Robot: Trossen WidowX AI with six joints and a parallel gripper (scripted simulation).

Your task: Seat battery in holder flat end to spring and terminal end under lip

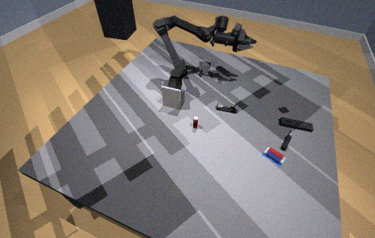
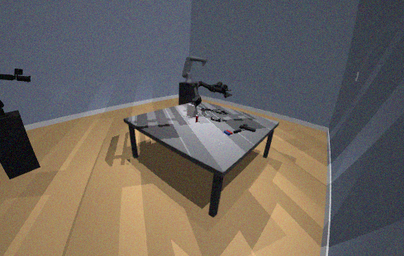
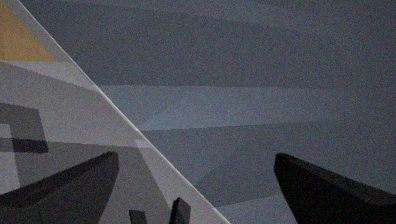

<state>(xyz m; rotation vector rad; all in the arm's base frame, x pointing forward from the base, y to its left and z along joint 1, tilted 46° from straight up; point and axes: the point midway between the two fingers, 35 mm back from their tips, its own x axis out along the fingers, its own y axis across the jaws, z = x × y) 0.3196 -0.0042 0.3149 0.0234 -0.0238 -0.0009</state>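
My gripper tip is 220 mm past the battery, 370 mm to the left of it and 260 mm above it. From my gripper tip the other things lie so: small dark square (240 mm ahead, 120 mm to the right, 290 mm below); long black block (290 mm ahead, 230 mm to the right, 280 mm below); black-handled tool (250 mm ahead, 320 mm to the right, 280 mm below).
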